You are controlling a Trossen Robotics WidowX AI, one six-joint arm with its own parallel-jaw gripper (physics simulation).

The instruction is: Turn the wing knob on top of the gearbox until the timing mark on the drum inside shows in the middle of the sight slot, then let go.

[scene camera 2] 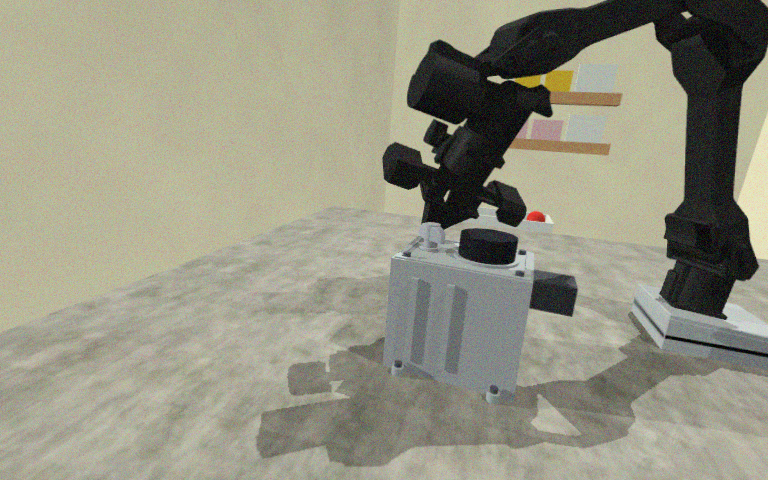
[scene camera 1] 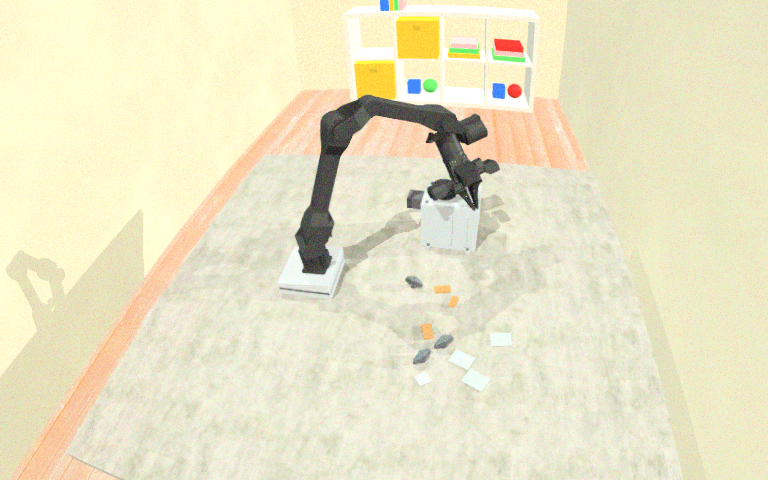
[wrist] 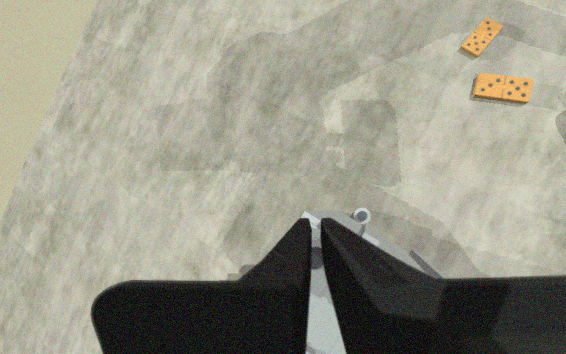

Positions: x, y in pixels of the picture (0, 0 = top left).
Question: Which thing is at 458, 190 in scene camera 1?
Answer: My gripper.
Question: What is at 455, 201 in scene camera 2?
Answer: My gripper.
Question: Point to a gearbox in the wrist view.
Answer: At 322, 322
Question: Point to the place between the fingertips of my gripper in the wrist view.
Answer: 314, 228
